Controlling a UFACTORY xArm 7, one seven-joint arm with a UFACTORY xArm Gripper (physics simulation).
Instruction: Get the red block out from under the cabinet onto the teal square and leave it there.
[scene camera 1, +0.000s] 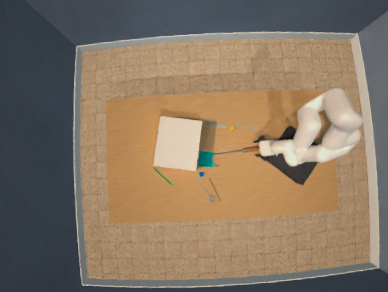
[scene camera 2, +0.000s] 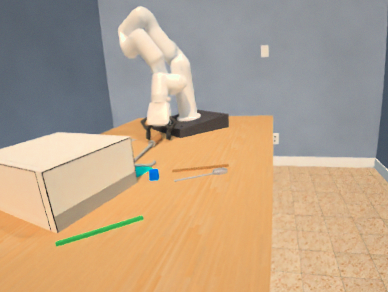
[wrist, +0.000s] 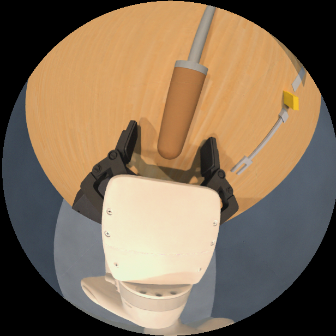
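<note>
The white cabinet stands on the table. The red block does not show in any view. The teal square lies flat at the cabinet's edge, on the side toward the arm. A hook tool with a grey shaft and a brown handle lies with its hooked end by the teal square. My gripper is open, its fingers wide apart on either side of the handle's end, with gaps on both sides.
A blue block sits near the teal square. A green stick, a brown stick and a grey spoon-like tool lie nearby. A yellow block touches a thin grey tool.
</note>
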